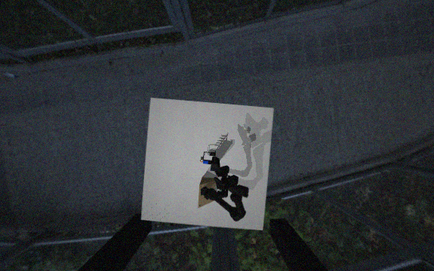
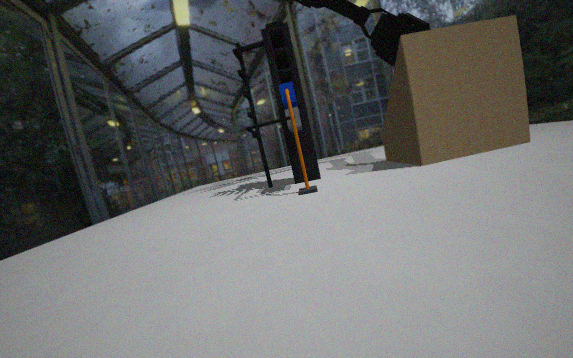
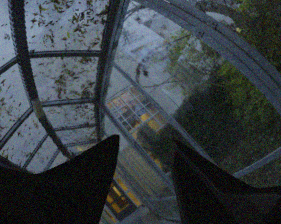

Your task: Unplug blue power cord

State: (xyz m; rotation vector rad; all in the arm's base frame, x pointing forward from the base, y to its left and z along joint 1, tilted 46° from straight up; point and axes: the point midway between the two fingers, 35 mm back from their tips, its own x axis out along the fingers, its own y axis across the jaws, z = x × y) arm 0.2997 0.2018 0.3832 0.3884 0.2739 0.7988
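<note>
My gripper tip is 45 cm above the plug, 7 cm to the right of it and 2 cm past it. Also, from my gripper tip: thin black rack: 47 cm below, 5 cm ahead.
</note>
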